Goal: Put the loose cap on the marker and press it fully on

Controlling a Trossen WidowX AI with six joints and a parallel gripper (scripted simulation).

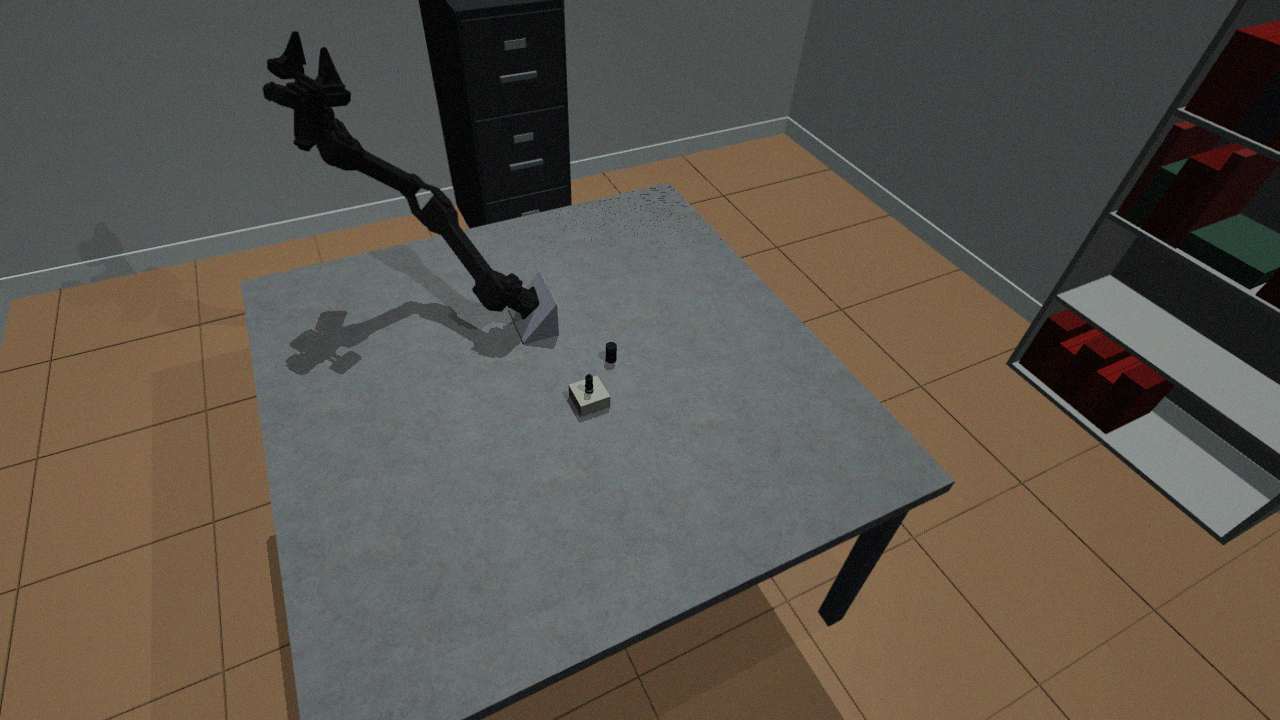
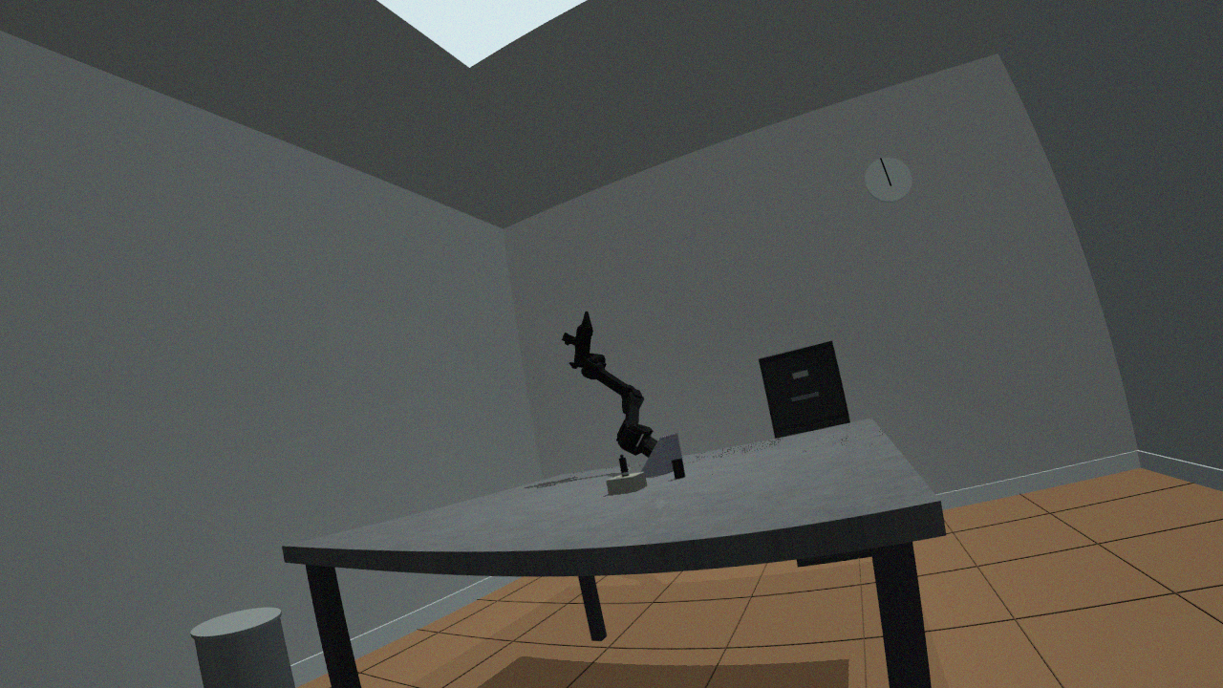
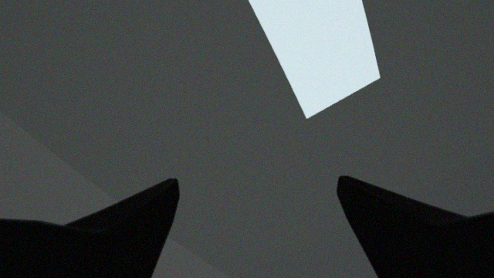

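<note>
Now: the dark cap 600 mm below my gripper tip, 510 mm to the left of it and 460 mm ahead of it. Also, from my gripper tip: holder block (610 mm below, 570 mm ahead, 430 mm to the left).
</note>
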